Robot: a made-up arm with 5 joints.
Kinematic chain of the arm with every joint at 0, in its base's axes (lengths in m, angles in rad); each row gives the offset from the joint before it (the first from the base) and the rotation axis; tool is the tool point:
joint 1: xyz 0 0 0.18 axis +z
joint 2: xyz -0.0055 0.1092 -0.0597 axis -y
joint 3: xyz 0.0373 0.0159 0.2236 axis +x
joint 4: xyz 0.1 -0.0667 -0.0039 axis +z
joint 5: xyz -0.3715 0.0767 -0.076 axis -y
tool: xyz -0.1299 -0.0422 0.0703
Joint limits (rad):
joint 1: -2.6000..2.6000
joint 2: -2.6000..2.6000
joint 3: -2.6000..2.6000
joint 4: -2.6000..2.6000
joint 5: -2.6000..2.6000
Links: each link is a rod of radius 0.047 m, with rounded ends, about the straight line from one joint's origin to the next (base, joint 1, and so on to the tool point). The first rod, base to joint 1, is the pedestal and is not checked.
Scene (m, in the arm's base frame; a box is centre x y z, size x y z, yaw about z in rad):
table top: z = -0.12
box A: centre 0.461 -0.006 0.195 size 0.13 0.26 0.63 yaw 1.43
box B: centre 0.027 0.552 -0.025 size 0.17 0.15 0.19 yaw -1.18
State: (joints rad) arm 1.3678 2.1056 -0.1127 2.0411 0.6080
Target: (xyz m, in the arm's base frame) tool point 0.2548 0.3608 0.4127
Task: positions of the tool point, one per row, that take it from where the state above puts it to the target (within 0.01 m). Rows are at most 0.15 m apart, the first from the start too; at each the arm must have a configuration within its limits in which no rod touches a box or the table.
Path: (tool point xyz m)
1: 0.3165 -0.3634 0.3895
2: 0.2359 -0.3469 0.4455
3: 0.1274 -0.3711 0.4625
4: 0.1675 -0.2554 0.5460
5: 0.2007 -0.1209 0.5916
6: 0.2255 0.0194 0.5974
7: 0.2418 0.1531 0.5654
8: 0.2509 0.2695 0.5011
9: 0.2548 0.3608 0.4127

